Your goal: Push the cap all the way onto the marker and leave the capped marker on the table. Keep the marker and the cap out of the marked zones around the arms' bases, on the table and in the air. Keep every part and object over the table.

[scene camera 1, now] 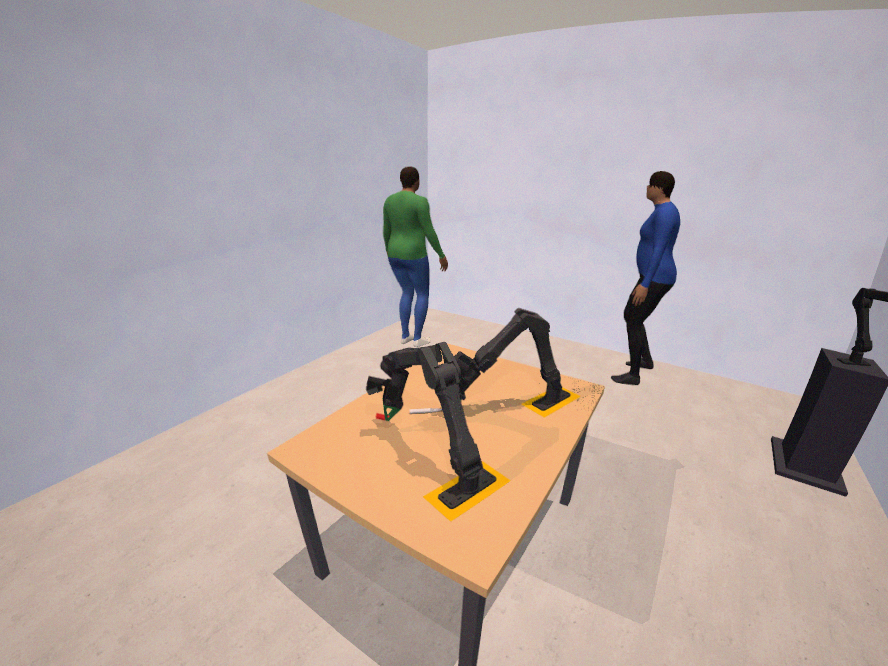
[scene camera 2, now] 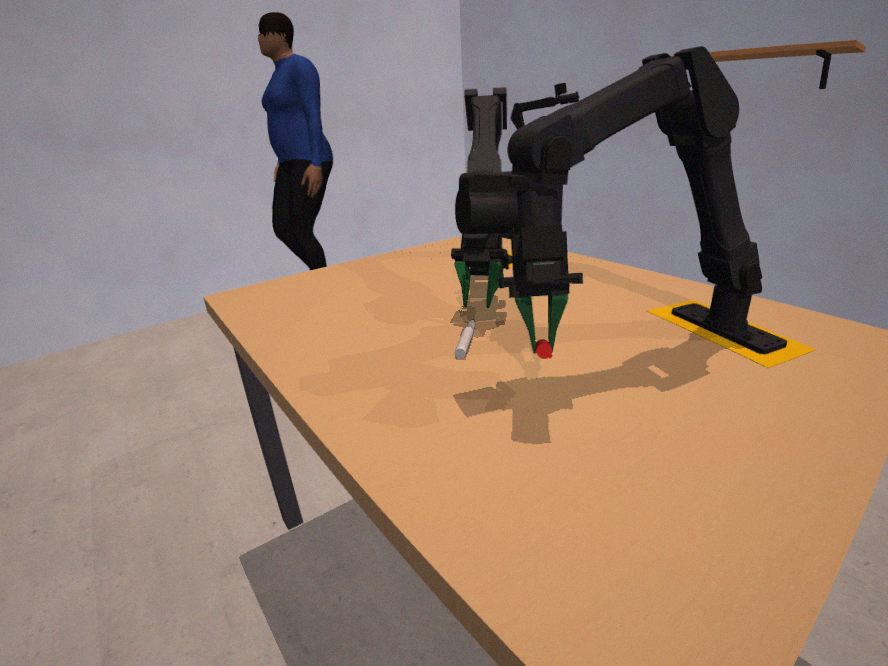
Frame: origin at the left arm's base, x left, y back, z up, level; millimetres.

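Seen in the pictures: left gripper, fingertip midpoint: (scene camera 1: 386,419) (scene camera 2: 542,352); right gripper, fingertip midpoint: (scene camera 2: 476,306); left arm's base, origin of the base link: (scene camera 1: 468,489) (scene camera 2: 724,328); right arm's base, origin of the base link: (scene camera 1: 551,400).
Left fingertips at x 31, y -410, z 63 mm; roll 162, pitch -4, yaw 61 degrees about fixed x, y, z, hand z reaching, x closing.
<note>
Offsets run from my left fingertips to a thing's middle. Level surfaces: height alone.
The red cap {dz +12, dx +13, dy -8 mm} (scene camera 1: 380,416) (scene camera 2: 544,349) is between the green fingertips of my left gripper (scene camera 1: 388,416) (scene camera 2: 542,342), which is shut on it and holds it low over the table. The marker {dz -54, dx -202, dy -19 mm} (scene camera 1: 424,411) (scene camera 2: 465,340) has a white-grey barrel and appears to lie on the table, apart from the cap. In scene camera 2 it is to the left of the cap, with its narrow grey tip pointing away from the camera. My right gripper (scene camera 2: 477,306) is open and empty, just above and beyond that tip. In scene camera 1 its fingers are hidden behind the left arm.
Yellow marked zones surround the left arm's base (scene camera 1: 467,488) (scene camera 2: 728,328) and the right arm's base (scene camera 1: 550,399) on the wooden table {dz -63 mm} (scene camera 1: 344,465) (scene camera 2: 645,487). The table's edge (scene camera 2: 344,469) runs along the left in scene camera 2. Two people stand beyond the table.
</note>
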